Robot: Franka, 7 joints.
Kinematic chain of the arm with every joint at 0, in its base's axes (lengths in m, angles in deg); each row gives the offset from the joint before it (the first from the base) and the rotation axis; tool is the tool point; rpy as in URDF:
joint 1: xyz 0 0 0.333 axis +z
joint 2: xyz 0 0 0 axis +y
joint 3: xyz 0 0 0.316 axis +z
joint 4: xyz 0.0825 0 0 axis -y
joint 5: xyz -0.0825 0 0.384 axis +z
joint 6: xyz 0 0 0 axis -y
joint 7: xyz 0.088 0 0 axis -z
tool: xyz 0 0 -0.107 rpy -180 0 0
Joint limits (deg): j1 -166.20..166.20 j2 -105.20..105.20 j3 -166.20..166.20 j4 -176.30..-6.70 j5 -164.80..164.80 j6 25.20..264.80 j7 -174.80..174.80
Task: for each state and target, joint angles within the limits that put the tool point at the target. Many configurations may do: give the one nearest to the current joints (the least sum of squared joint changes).
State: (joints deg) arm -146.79 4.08 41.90 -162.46 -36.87 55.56 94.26
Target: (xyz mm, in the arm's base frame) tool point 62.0 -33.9 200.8
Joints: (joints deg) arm -132.40 34.75 60.60 -172.93 -8.82 70.75 94.26
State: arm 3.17 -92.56 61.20 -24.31 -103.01 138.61 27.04
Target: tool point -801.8 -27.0 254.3
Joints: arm 0.62 -103.30 61.30 -6.70 -101.10 91.02 27.04
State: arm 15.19 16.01 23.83 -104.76 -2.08 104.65 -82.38
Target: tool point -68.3 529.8 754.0
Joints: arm 41.69 -11.58 49.12 -86.79 1.21 107.99 -82.38
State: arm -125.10 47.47 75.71 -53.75 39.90 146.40 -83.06
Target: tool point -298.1 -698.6 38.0
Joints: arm -141.13 85.29 47.31 -62.56 41.07 149.78 -83.06
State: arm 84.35 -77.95 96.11 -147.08 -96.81 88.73 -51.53
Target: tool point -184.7 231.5 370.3
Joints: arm 70.88 -73.98 95.38 -171.08 -92.15 92.72 -51.53
